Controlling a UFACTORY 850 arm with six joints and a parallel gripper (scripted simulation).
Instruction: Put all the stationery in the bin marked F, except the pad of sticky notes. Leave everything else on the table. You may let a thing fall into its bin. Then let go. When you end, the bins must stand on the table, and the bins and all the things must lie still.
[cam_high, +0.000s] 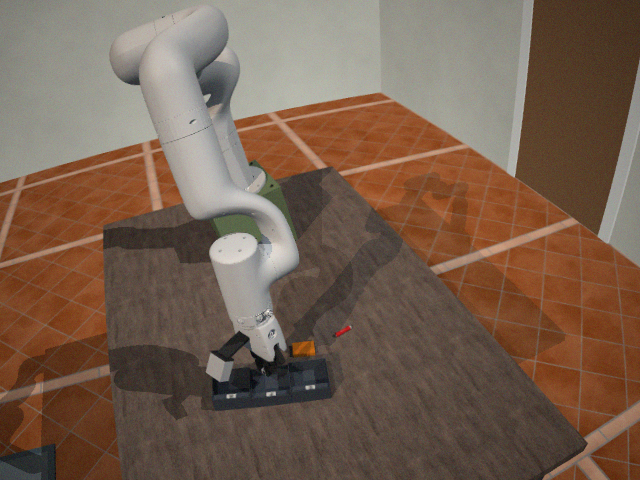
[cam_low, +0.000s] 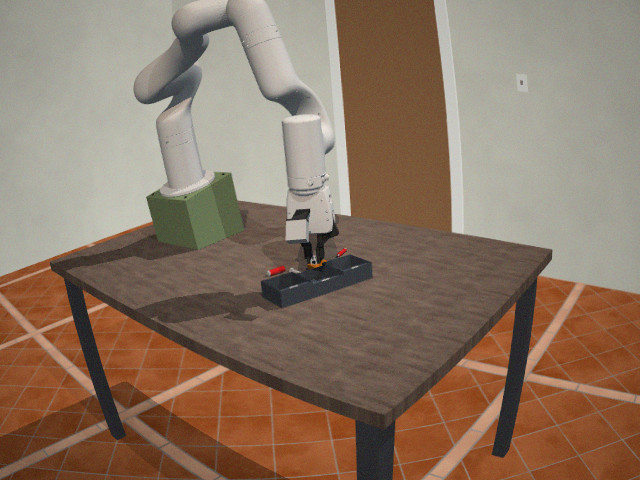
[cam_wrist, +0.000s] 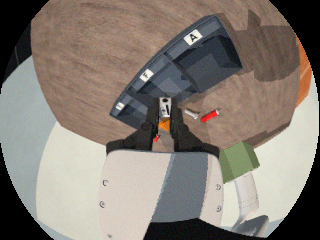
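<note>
The grey clip-like piece is 10 mm below my hand. Round my hand: silver bolt (100 mm behind, 30 mm to the left, 80 mm below); then orange sticky-note pad (80 mm behind, 100 mm to the left, 80 mm below); then dark three-compartment bin (10 mm ahead, 60 mm below).
</note>
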